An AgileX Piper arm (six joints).
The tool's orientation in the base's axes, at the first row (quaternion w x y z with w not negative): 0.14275 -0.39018 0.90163 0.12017
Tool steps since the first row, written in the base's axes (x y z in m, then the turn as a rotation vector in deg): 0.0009 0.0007 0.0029 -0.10 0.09 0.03; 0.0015 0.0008 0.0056 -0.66 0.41 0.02; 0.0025 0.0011 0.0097 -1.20 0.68 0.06; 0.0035 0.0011 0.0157 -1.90 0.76 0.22; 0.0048 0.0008 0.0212 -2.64 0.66 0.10; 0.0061 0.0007 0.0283 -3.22 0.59 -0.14; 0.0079 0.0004 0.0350 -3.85 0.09 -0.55; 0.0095 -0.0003 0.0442 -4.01 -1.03 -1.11; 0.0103 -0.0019 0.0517 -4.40 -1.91 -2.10; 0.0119 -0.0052 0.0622 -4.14 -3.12 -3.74; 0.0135 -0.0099 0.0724 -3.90 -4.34 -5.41; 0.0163 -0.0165 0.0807 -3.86 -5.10 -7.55; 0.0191 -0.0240 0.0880 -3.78 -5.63 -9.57
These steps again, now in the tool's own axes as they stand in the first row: -0.0021 0.0001 -0.0023 -0.01 0.14 -0.01; -0.0035 0.0000 -0.0047 0.15 0.76 0.01; -0.0058 -0.0001 -0.0083 0.31 1.35 -0.03; -0.0085 -0.0002 -0.0137 0.66 1.93 -0.27; -0.0111 -0.0008 -0.0187 1.25 2.40 -0.31; -0.0144 -0.0011 -0.0251 1.76 2.75 -0.20; -0.0177 -0.0019 -0.0311 2.65 2.84 -0.09; -0.0215 -0.0026 -0.0397 3.70 2.16 0.04; -0.0236 -0.0034 -0.0470 4.90 1.75 0.61; -0.0262 -0.0057 -0.0576 6.11 0.58 1.78; -0.0276 -0.0089 -0.0684 7.36 -0.59 2.97; -0.0280 -0.0145 -0.0778 8.59 -1.35 4.72; -0.0273 -0.0208 -0.0866 9.60 -1.97 6.44
